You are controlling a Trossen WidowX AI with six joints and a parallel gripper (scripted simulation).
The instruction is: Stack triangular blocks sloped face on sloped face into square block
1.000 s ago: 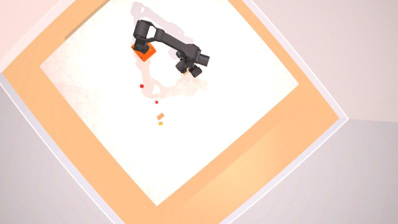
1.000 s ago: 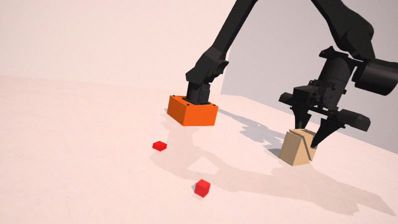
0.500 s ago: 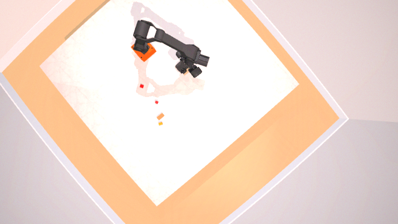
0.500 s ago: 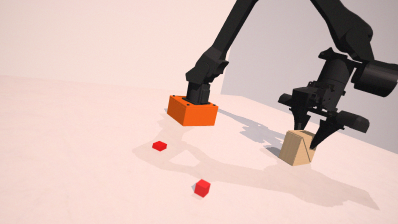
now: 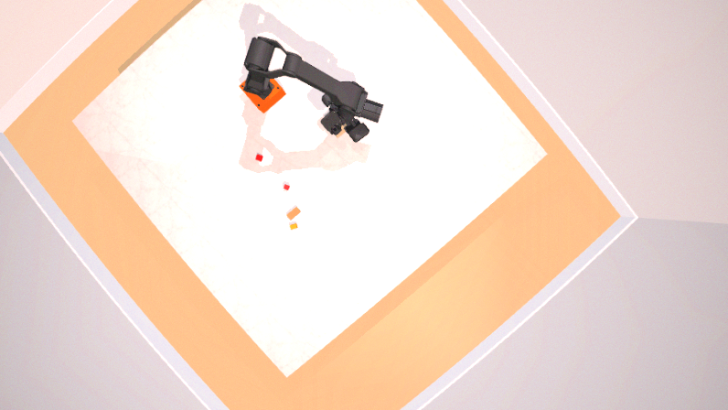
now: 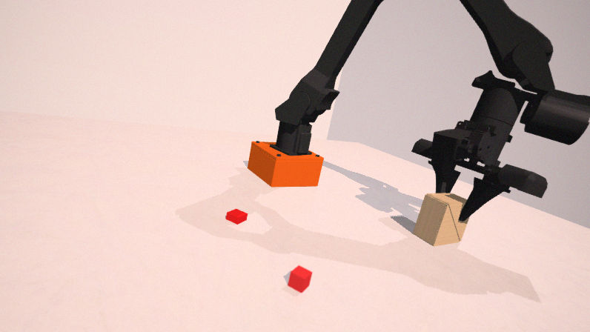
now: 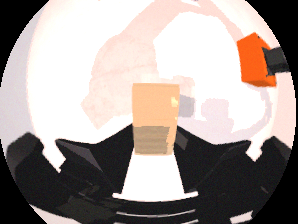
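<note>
The triangular block lies 1 cm to the left of my gripper tip and 1 cm above it. From my gripper tip the other things lie so: yellow piece 40 cm to the right, 9 cm ahead, 4 cm below.
</note>
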